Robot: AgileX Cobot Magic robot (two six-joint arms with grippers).
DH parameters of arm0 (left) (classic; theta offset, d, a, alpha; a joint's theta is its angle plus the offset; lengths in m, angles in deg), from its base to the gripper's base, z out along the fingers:
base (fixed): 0 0 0 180
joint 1: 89.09 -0.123 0 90
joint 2: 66.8 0 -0.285 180
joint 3: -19.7 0 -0.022 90
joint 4: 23.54 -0.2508 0 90
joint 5: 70.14 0 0.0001 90
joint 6: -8.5 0.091 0 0
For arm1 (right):
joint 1: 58.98 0.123 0 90
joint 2: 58.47 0 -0.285 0
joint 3: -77.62 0 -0.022 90
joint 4: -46.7 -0.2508 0 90
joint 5: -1.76 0 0.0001 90
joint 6: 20.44 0.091 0 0
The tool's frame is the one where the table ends.
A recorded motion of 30 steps. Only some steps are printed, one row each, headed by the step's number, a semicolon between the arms.
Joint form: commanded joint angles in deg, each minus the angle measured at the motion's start. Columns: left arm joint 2, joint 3, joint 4, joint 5, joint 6, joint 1; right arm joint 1, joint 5, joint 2, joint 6, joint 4, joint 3.
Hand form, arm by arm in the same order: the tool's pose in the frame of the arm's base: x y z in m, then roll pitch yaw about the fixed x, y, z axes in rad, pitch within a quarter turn. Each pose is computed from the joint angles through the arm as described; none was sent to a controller.
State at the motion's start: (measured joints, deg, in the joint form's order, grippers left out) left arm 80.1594 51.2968 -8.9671 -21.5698 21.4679 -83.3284; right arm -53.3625 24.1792 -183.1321 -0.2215 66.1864 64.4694
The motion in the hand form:
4: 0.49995 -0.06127 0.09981 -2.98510 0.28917 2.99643; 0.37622 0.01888 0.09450 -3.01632 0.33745 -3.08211
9: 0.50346 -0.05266 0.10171 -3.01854 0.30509 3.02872; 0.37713 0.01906 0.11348 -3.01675 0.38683 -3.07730
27: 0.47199 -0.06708 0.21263 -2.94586 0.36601 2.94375; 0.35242 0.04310 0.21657 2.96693 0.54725 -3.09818
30: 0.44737 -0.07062 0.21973 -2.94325 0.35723 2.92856; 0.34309 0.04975 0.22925 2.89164 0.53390 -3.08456
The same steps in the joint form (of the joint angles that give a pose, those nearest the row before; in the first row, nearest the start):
4: 1.32 1.48 -1.58 0.89 -1.42 -0.55; -0.91 0.59 -0.95 -0.65 0.31 -0.28
9: 1.32 1.94 -4.39 -0.11 -4.38 -1.16; -0.91 0.59 1.94 -1.10 0.13 -0.28
27: -13.29 -0.51 0.97 10.01 0.80 -0.18; -0.91 7.74 18.71 -33.84 -37.31 -0.28
30: -18.96 -8.72 1.49 8.10 1.70 0.54; -0.91 12.05 20.98 -39.55 -44.00 -0.28

